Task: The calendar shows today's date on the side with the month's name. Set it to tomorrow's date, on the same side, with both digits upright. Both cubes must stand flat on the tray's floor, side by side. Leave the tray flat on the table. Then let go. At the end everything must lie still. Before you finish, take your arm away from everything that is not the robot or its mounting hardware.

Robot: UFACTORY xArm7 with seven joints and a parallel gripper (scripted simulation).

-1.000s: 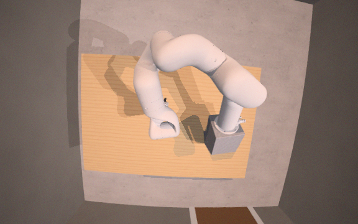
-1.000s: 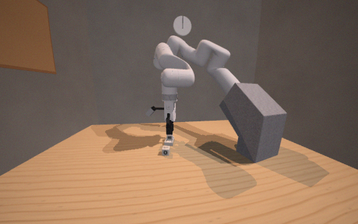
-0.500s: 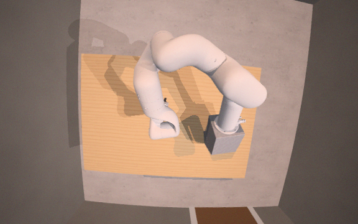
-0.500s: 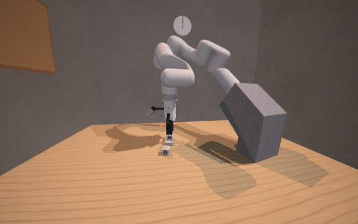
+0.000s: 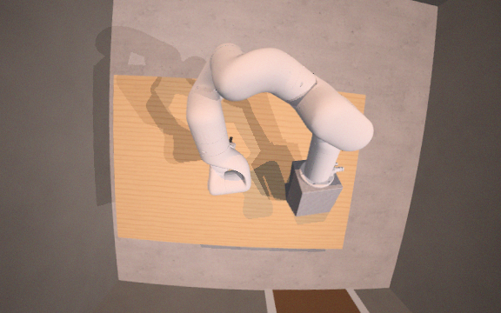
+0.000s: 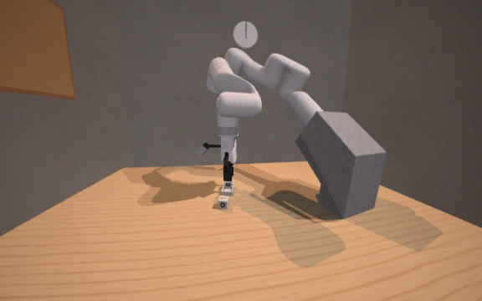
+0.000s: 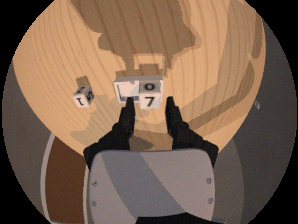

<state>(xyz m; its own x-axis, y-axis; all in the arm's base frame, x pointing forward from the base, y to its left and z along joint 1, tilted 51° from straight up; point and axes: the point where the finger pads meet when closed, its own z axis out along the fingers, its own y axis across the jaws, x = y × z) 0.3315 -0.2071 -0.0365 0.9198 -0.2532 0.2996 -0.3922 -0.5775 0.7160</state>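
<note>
Now: hand 1 cm short of the white calendar tray, 2 cm to the right of it and 6 cm above it.
</note>
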